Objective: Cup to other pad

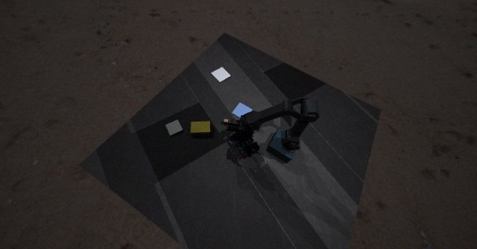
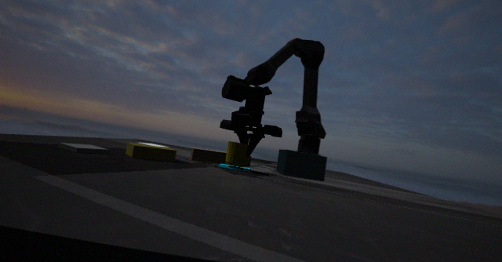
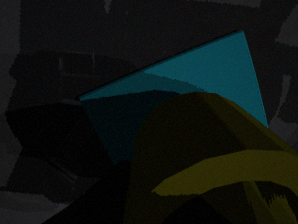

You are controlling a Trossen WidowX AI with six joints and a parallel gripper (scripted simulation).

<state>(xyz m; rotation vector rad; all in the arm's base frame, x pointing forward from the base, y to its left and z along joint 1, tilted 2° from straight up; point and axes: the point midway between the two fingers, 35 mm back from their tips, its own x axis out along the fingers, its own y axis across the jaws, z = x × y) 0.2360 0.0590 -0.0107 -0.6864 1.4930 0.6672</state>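
My gripper tip is 20 mm to the left of the yellow cup and 20 mm short of it. The rest, counted from my gripper tip: brown block: 110 mm to the right, 50 mm ahead, 30 mm below; then light blue pad: 210 mm to the right, 80 mm ahead, 50 mm below; then yellow block: 260 mm ahead, 30 mm below, 10 mm to the left.
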